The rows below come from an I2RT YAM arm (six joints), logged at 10 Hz.
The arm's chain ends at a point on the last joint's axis. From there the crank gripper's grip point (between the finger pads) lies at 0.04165 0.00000 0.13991 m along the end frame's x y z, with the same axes.
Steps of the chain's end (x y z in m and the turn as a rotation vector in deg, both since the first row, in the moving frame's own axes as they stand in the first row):
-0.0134, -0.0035, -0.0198, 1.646, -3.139, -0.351
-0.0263, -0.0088, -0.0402, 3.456, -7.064, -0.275
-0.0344, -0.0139, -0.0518, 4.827, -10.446, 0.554
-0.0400, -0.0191, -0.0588, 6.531, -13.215, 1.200
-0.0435, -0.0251, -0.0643, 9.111, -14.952, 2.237
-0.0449, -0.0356, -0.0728, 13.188, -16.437, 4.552
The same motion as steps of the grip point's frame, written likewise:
-0.0211, -0.0078, -0.0178, 1.646, -3.139, -0.351
-0.0438, -0.0175, -0.0364, 3.456, -7.064, -0.275
-0.0604, -0.0256, -0.0471, 4.827, -10.446, 0.554
-0.0729, -0.0349, -0.0539, 6.531, -13.215, 1.200
-0.0804, -0.0470, -0.0600, 9.111, -14.952, 2.237
-0.0847, -0.0668, -0.0701, 13.188, -16.437, 4.552

